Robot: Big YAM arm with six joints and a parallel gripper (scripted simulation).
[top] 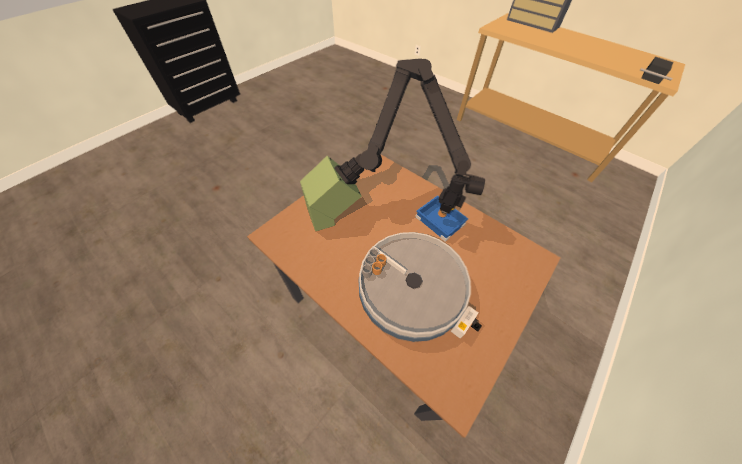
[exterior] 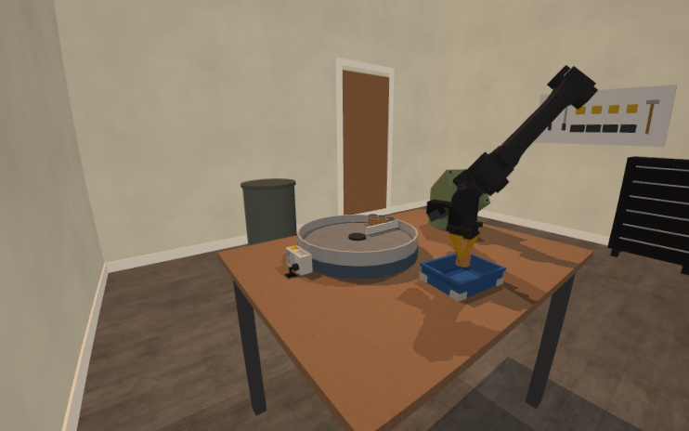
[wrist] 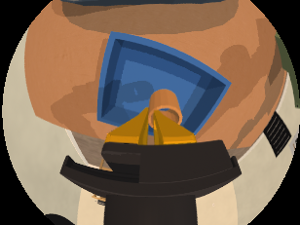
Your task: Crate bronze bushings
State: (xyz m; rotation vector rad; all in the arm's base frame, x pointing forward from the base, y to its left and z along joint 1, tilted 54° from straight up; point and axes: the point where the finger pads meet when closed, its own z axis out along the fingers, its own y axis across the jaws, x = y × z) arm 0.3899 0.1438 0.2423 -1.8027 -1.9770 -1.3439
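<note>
Now: hand 60 mm above the blue crate and 20 mm past it. The rest, counted from my hand: grey turning table (350 mm to the right, 120 mm ahead, 30 mm below).
</note>
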